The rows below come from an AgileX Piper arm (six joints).
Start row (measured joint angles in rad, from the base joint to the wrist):
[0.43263 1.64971 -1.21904 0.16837 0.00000 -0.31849]
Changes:
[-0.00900 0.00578 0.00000 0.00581 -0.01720 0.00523]
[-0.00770 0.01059 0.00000 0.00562 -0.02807 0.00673]
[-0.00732 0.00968 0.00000 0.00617 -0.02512 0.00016]
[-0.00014 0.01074 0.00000 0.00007 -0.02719 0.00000]
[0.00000 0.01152 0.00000 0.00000 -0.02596 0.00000]
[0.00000 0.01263 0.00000 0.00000 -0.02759 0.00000]
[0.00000 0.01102 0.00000 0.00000 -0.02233 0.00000]
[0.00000 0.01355 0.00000 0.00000 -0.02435 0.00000]
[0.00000 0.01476 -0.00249 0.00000 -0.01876 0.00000]
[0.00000 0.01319 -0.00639 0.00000 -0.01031 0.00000]
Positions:
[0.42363 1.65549 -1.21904 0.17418 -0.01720 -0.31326]
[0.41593 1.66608 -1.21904 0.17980 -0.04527 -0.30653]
[0.40861 1.67576 -1.21904 0.18597 -0.07039 -0.30637]
[0.40847 1.68650 -1.21904 0.18604 -0.09758 -0.30637]
[0.40847 1.69802 -1.21904 0.18604 -0.12354 -0.30637]
[0.40847 1.71065 -1.21904 0.18604 -0.15113 -0.30637]
[0.40847 1.72167 -1.21904 0.18604 -0.17346 -0.30637]
[0.40847 1.73522 -1.21904 0.18604 -0.19781 -0.30637]
[0.40847 1.74998 -1.22153 0.18604 -0.21657 -0.30637]
[0.40847 1.76317 -1.22792 0.18604 -0.22688 -0.30637]

